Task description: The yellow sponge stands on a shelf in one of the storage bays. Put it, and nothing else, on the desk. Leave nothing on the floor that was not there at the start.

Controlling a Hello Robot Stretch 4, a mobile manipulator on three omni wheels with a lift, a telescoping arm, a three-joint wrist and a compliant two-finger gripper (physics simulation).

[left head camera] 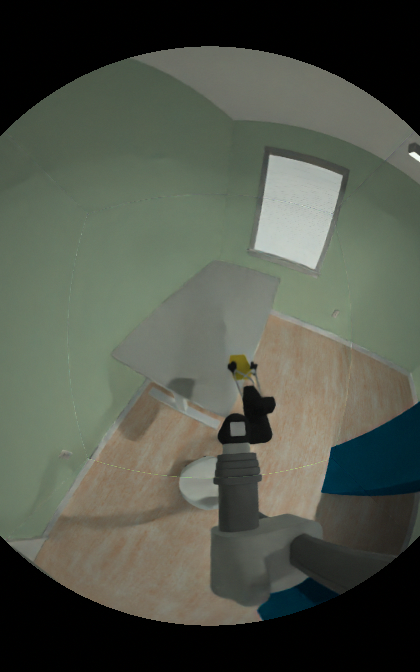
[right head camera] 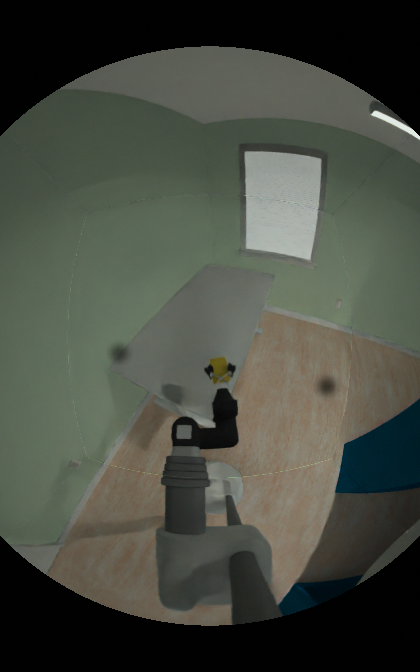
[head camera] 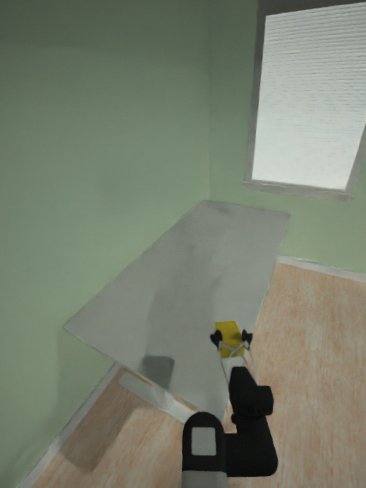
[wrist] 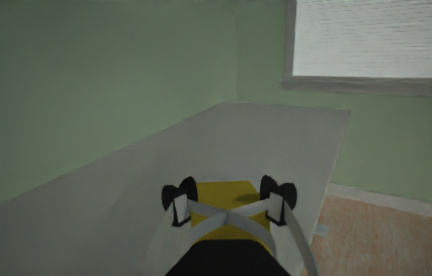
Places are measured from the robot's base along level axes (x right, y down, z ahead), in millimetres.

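Where they show: gripper, fingertip midpoint: (head camera: pixel 230 332) (wrist: pixel 227 191).
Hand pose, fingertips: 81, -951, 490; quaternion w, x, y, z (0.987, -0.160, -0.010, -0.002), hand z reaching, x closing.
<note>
Each offset is from my fingertips to the top centre of the thing, as dx, dy, dz. "*": to the spot under its first point. Level surfaces: height alone.
The yellow sponge {-2, -11, -2} (head camera: pixel 228 330) (left head camera: pixel 239 362) (right head camera: pixel 218 363) (wrist: pixel 225 190) is between the two dark fingertips of my gripper (head camera: pixel 231 338) (left head camera: pixel 243 367) (right head camera: pixel 220 370) (wrist: pixel 227 191), which is shut on it. In the head views, the gripper and sponge appear over the near right part of the grey desk {dy +258} (head camera: pixel 240 245) (left head camera: pixel 200 320) (right head camera: pixel 200 320) (wrist: pixel 280 140). A dark shadow lies on the desk's near left part, apart from the sponge. The exact height of the sponge above the desk is hard to tell. The crossed finger straps partly cover the sponge in the wrist view.
Green walls meet behind the desk, with a window {* +753, -509, +1524} (head camera: pixel 310 100) (left head camera: pixel 297 210) (right head camera: pixel 282 200) at the right. Wooden floor runs along the desk's right side. Blue storage shelving (left head camera: pixel 375 460) (right head camera: pixel 385 455) stands at the right. A pale round disc (left head camera: pixel 197 480) (right head camera: pixel 220 472) shows below the arm.
</note>
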